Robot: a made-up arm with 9 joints.
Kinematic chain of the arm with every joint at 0, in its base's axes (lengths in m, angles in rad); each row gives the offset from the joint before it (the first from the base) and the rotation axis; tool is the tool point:
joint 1: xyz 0 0 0.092 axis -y
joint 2: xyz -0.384 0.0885 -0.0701 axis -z
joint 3: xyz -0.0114 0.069 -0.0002 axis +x
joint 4: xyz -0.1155 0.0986 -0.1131 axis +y
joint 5: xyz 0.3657 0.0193 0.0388 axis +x
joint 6: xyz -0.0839 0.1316 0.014 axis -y
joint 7: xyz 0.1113 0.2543 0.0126 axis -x
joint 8: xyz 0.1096 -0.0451 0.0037 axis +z
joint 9: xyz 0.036 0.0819 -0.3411 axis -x
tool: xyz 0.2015 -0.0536 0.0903
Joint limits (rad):
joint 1: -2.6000..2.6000
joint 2: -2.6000..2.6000
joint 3: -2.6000..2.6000
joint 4: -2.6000..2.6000
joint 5: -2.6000..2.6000
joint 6: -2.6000..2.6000
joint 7: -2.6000..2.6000
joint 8: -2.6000..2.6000
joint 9: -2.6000..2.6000
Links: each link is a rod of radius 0.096 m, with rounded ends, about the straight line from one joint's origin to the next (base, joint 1, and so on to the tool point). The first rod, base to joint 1, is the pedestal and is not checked.
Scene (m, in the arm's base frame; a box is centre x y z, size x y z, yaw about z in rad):
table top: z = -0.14
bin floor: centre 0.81 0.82 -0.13 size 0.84 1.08 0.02 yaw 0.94
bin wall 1: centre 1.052 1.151 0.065 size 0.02 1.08 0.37 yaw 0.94
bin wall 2: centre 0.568 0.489 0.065 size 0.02 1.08 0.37 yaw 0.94
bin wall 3: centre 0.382 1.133 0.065 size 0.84 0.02 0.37 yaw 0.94
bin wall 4: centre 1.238 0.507 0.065 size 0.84 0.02 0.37 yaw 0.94
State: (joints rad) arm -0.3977 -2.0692 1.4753 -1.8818 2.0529 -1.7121 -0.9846 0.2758 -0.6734
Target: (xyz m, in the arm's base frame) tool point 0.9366 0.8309 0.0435
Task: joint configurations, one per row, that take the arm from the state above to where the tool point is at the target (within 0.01 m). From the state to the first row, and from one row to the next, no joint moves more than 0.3 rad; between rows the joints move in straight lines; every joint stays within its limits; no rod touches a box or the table.
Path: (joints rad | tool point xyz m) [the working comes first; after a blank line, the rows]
Joints at the target: -2.6000 0.0222 1.5515 -2.6000 1.3651 -1.8963 -1.0239 0.1872 -0.9877
Straight joint move there: clear.

1: -0.6730 -1.8078 1.4848 -1.9716 1.9669 -1.7351 -0.9895 0.2647 -0.7127 | -0.3977 -0.8680 0.5953
2: -0.9483 -1.5463 1.4944 -2.0614 1.8809 -1.7581 -0.9944 0.2536 -0.7520 | -0.3820 -0.7269 0.9705
3: -1.2236 -1.2849 1.5039 -2.1511 1.7950 -1.7812 -0.9993 0.2426 -0.7913 | -0.1569 -0.4858 1.2842
4: -1.4988 -1.0235 1.5134 -2.2409 1.7090 -1.8042 -1.0043 0.2315 -0.8306 | 0.2192 -0.1804 1.4195
5: -1.7741 -0.7620 1.5229 -2.3307 1.6230 -1.8272 -1.0092 0.2204 -0.8699 | 0.6290 0.1455 1.3140
6: -2.0494 -0.5006 1.5325 -2.4204 1.5370 -1.8502 -1.0141 0.2093 -0.9092 | 0.9397 0.4467 0.9843
7: -2.3247 -0.2392 1.5420 -2.5102 1.4510 -1.8733 -1.0190 0.1983 -0.9484 | 1.0525 0.6843 0.5191
8: -2.6000 0.0222 1.5515 -2.6000 1.3651 -1.8963 -1.0239 0.1872 -0.9877 | 0.9366 0.8309 0.0435

